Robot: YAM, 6 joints.
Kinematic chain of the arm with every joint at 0, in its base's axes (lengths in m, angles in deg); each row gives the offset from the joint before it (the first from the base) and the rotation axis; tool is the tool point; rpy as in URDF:
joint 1: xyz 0 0 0.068 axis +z
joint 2: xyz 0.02 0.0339 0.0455 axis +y
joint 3: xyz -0.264 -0.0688 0 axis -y
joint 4: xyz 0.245 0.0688 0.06 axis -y
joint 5: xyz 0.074 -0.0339 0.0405 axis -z
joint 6: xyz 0.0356 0 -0.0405 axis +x
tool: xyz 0 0 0 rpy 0 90 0
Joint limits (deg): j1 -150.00..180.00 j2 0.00..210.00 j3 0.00..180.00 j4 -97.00..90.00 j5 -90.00..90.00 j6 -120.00..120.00
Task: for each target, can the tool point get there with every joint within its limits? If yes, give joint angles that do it. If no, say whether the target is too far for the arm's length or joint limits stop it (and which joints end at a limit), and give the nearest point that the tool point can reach.
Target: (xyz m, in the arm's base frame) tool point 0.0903 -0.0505 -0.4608
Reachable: no: joint limits stop it (at a limit: joint 2) | nearest point 0.1185 -0.0663 -0.3623 | short by 0.104 m
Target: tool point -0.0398 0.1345 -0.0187
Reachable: yes | joints 113.90 122.18 17.01 6.76 30.63 -73.91
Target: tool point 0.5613 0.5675 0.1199
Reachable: no: too far | nearest point 0.4541 0.4592 0.1186 | short by 0.152 m
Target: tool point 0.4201 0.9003 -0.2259
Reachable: no: too far | nearest point 0.2583 0.5536 -0.0925 | short by 0.405 m
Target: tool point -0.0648 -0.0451 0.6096
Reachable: yes | joints 25.55 41.61 113.86 -32.08 20.98 -66.16
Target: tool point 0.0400 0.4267 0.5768
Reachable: yes | joints 84.51 121.70 145.92 25.40 -1.69 -30.89
